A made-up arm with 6 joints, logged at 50 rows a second.
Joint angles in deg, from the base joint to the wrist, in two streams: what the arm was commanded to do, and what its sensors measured. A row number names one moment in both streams.
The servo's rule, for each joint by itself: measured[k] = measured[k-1] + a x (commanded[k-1-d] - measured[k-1]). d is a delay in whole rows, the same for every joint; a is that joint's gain. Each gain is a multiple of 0.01, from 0.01 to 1. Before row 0 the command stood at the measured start. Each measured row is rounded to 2 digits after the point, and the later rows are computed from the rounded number. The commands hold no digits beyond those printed.
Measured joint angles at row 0:
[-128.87, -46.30, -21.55, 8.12, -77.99, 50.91]
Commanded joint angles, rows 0 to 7:
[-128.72, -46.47, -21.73, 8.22, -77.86, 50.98]
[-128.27, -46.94, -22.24, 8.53, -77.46, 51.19]
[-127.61, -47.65, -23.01, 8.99, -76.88, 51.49]
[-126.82, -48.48, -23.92, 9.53, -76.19, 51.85]
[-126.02, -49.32, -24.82, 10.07, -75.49, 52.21]
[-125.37, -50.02, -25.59, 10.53, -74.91, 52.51]
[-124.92, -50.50, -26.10, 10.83, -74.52, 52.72]
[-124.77, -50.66, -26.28, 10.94, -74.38, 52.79]
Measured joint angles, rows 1 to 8:
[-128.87, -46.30, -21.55, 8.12, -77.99, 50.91]
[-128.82, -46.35, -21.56, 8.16, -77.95, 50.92]
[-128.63, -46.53, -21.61, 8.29, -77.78, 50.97]
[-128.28, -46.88, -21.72, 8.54, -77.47, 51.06]
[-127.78, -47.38, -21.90, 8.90, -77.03, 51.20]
[-127.18, -47.98, -22.13, 9.32, -76.51, 51.38]
[-126.56, -48.61, -22.41, 9.76, -75.97, 51.58]
[-126.00, -49.20, -22.71, 10.15, -75.48, 51.79]
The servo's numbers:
d 1
a 0.34 0.31 0.08 0.36 0.34 0.18

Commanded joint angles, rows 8 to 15:
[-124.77, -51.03, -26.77, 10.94, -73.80, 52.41]
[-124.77, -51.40, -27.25, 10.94, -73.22, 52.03]
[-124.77, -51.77, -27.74, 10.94, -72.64, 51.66]
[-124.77, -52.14, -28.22, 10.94, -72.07, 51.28]
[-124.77, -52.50, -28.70, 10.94, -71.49, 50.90]
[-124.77, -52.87, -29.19, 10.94, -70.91, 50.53]
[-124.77, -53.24, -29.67, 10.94, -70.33, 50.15]
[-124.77, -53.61, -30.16, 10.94, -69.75, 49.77]
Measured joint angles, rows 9 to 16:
[-125.58, -49.65, -23.00, 10.43, -75.11, 51.97]
[-125.30, -50.08, -23.30, 10.61, -74.66, 52.05]
[-125.12, -50.49, -23.62, 10.73, -74.17, 52.05]
[-125.00, -50.89, -23.95, 10.81, -73.65, 51.98]
[-124.92, -51.28, -24.29, 10.86, -73.11, 51.85]
[-124.87, -51.66, -24.64, 10.89, -72.56, 51.68]
[-124.84, -52.04, -25.00, 10.91, -72.00, 51.47]
[-124.82, -52.41, -25.37, 10.92, -71.43, 51.23]

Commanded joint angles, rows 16 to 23:
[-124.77, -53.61, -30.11, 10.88, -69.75, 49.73]
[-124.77, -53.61, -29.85, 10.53, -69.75, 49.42]
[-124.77, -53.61, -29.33, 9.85, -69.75, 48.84]
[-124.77, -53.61, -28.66, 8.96, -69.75, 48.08]
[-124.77, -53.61, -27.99, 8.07, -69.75, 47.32]
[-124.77, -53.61, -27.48, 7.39, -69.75, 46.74]
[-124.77, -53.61, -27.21, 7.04, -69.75, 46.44]
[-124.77, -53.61, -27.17, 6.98, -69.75, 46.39]
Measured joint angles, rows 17 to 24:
[-124.80, -52.78, -25.75, 10.93, -70.86, 50.97]
[-124.79, -53.04, -26.10, 10.91, -70.48, 50.75]
[-124.78, -53.22, -26.40, 10.77, -70.23, 50.51]
[-124.78, -53.34, -26.63, 10.44, -70.07, 50.21]
[-124.78, -53.42, -26.79, 9.91, -69.96, 49.83]
[-124.78, -53.48, -26.89, 9.25, -69.89, 49.38]
[-124.78, -53.52, -26.94, 8.58, -69.84, 48.90]
[-124.78, -53.55, -26.96, 8.03, -69.81, 48.46]

